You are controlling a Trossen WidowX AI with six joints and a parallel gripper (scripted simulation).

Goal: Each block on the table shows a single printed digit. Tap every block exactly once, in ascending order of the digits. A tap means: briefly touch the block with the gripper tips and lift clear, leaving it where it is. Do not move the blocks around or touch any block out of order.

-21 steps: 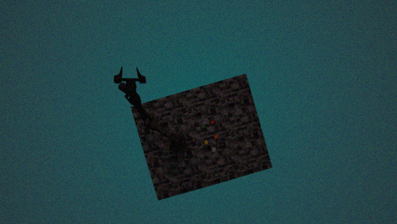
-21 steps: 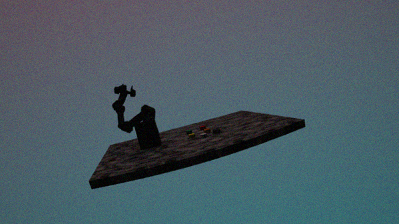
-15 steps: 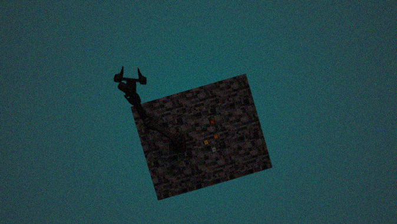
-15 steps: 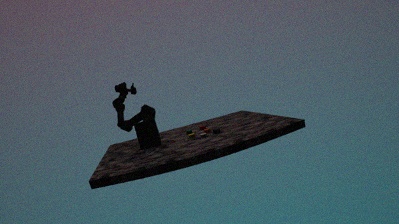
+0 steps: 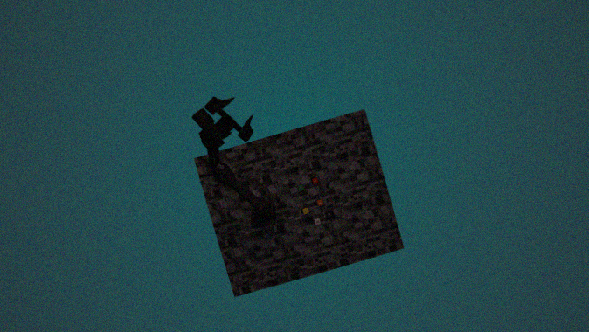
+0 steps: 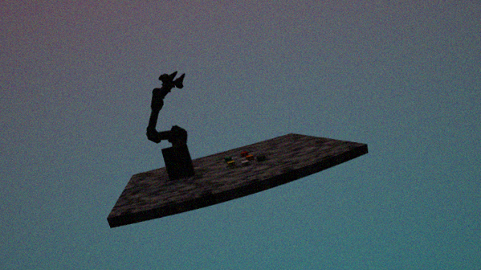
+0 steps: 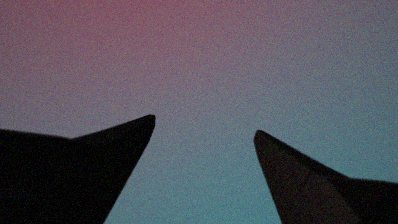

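Now: the orange block 200 mm ahead of my gripper tip, 500 mm to the right of it and 550 mm below it. From my gripper tip the other things lie so: yellow block: 100 mm ahead, 530 mm to the right, 550 mm below; red block: 210 mm ahead, 360 mm to the right, 550 mm below; green block: 120 mm ahead, 380 mm to the right, 550 mm below.
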